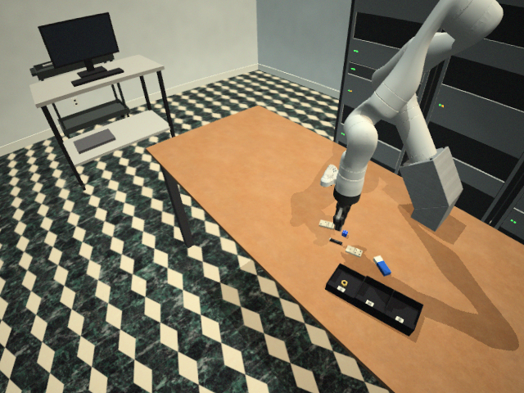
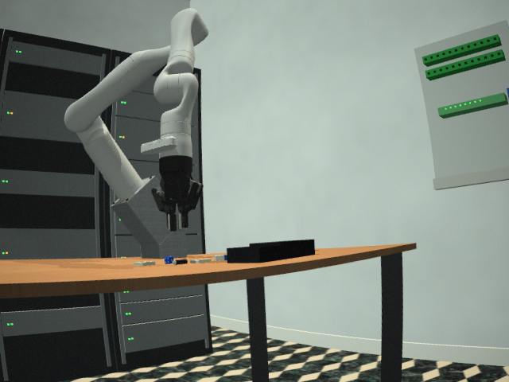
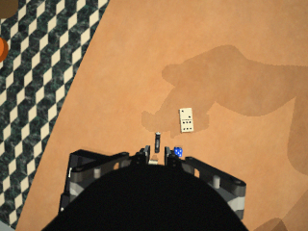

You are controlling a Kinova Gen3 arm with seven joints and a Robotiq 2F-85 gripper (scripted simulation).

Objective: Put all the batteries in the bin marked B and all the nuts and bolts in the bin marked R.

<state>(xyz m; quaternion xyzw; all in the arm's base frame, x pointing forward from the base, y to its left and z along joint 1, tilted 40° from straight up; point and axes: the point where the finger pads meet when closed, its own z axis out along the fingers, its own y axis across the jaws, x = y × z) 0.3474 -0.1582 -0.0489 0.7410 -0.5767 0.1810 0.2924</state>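
My gripper is now 90 mm above the black battery. The rest, counted from my hand: blue die 50 mm behind, 80 mm below; then yellow nut 120 mm ahead, 110 mm to the left, 80 mm below; then blue-and-white eraser 20 mm behind, 160 mm to the left, 90 mm below.
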